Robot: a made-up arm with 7 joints.
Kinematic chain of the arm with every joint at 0, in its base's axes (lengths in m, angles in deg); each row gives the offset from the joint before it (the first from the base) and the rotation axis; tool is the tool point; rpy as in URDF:
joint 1: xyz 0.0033 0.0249 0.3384 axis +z
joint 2: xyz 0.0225 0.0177 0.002 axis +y
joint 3: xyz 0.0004 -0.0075 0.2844 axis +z
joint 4: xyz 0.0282 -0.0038 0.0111 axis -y
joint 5: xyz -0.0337 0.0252 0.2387 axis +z
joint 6: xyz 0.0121 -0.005 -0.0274 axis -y
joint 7: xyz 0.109 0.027 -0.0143 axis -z
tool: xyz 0.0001 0.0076 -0.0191 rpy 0 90 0
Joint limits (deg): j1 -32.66..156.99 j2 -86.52..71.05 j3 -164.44..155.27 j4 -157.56..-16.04 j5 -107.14..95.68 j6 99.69..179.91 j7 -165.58..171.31
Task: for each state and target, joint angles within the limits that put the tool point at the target. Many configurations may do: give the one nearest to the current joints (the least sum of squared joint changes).
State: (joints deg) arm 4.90 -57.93 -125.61 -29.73 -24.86 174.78 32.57
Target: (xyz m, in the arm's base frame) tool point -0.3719 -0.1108 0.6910
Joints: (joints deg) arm -10.12 -46.86 -120.92 -54.91 -42.97 179.91 30.34
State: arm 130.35 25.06 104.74 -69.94 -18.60 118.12 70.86
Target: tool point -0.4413 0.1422 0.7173
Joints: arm 123.92 47.00 91.31 -60.49 -17.27 119.02 71.39
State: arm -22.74 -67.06 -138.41 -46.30 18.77 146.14 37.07
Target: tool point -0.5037 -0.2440 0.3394
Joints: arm 10.18 -76.84 -133.67 -53.48 16.95 138.70 37.38
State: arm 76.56 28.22 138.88 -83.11 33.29 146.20 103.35
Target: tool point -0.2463 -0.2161 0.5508
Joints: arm 80.30 -3.26 143.91 -116.61 33.37 134.47 103.70
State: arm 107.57 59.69 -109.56 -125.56 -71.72 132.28 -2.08
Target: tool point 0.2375 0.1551 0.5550
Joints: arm 107.24 55.68 -130.30 -119.95 -72.53 126.43 -2.43
